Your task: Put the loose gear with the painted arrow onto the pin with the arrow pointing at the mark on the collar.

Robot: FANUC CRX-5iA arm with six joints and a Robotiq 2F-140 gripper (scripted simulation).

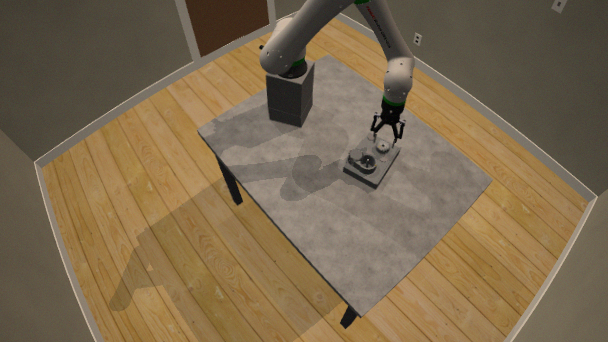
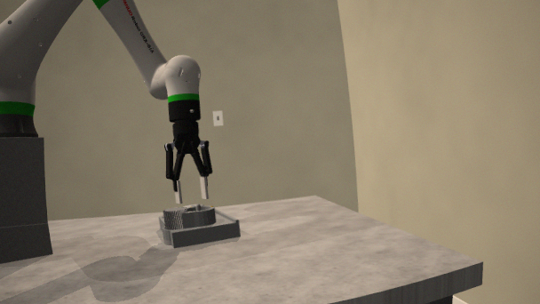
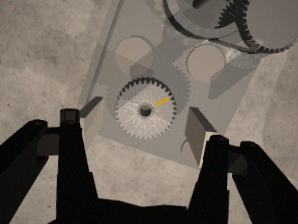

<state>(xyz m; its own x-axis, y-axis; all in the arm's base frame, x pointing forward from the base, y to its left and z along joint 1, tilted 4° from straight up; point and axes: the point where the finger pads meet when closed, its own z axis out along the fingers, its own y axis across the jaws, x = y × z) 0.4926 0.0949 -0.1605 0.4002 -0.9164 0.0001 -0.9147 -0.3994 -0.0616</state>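
My gripper is now 50 mm above the loose gear.
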